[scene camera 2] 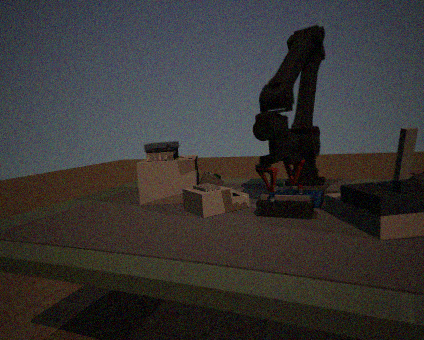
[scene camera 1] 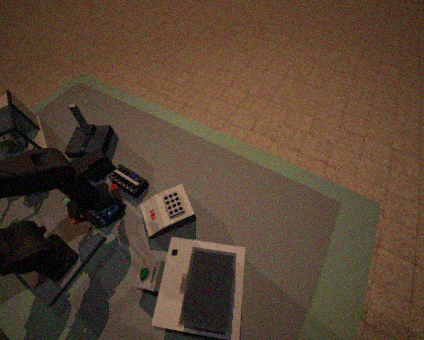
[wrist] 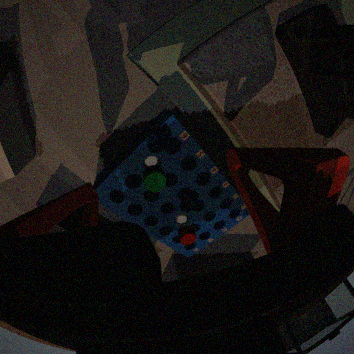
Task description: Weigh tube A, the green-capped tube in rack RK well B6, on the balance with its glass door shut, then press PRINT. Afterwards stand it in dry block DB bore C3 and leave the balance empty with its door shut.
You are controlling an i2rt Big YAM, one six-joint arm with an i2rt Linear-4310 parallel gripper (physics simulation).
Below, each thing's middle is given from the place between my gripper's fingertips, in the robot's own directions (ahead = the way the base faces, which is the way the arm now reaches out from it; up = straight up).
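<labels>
Balance [scene camera 1: 31, 132]: 490 mm to the left of my hand, 70 mm above it.
</labels>
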